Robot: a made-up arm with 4 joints.
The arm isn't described. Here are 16 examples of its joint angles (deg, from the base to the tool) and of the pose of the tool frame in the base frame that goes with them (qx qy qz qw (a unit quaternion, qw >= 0); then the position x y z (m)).
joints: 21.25 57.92 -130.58 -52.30
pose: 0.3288 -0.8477 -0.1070 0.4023 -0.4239 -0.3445 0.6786
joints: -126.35 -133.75 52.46 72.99
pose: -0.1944 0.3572 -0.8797 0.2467 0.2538 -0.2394 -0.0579
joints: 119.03 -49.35 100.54 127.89
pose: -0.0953 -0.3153 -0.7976 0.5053 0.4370 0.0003 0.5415
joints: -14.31 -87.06 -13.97 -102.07
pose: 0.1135 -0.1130 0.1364 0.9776 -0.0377 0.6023 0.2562
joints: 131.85 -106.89 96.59 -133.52
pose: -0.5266 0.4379 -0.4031 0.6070 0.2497 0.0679 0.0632
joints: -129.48 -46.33 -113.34 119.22
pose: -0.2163 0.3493 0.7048 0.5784 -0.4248 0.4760 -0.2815
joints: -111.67 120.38 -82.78 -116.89
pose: -0.3864 0.0736 -0.5335 0.7487 0.5763 -0.5710 -0.0715
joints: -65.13 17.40 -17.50 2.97
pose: 0.1191 -0.6540 0.0441 0.7458 -0.5207 0.1178 0.3930
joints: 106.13 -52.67 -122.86 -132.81
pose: 0.8862 0.3178 0.2811 0.1864 0.6431 0.2373 0.4225
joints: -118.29 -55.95 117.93 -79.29
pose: 0.7337 -0.2661 -0.3168 0.5390 0.0545 -0.0658 -0.0005
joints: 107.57 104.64 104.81 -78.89
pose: -0.5027 -0.4412 0.3877 0.6343 0.0393 -0.0914 0.1264
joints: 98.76 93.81 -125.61 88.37
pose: -0.6609 0.3575 -0.5954 0.2844 0.1223 -0.8742 0.2090
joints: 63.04 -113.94 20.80 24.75
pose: -0.8508 0.2910 0.3731 0.2286 -0.3290 -0.0311 -0.0844
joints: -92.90 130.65 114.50 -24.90
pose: -0.1217 0.2667 0.8452 0.4468 -0.1952 -0.2762 -0.0970
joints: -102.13 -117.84 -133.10 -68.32
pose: -0.8173 -0.2501 0.4461 0.2654 0.3568 0.2527 -0.4537
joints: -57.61 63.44 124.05 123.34
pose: -0.6300 -0.2416 0.6597 0.3310 -0.4549 -0.3715 -0.3898
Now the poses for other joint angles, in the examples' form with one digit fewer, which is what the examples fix.
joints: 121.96 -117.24 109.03 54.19
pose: 0.653 -0.375 -0.300 0.586 0.014 -0.043 0.723
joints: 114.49 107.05 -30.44 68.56
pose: -0.049 0.761 -0.409 0.501 0.077 -0.398 -0.118
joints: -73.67 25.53 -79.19 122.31
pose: -0.094 -0.448 -0.836 0.304 -0.472 -0.360 0.408
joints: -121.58 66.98 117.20 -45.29
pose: 0.071 0.156 0.456 0.873 -0.094 0.004 -0.125
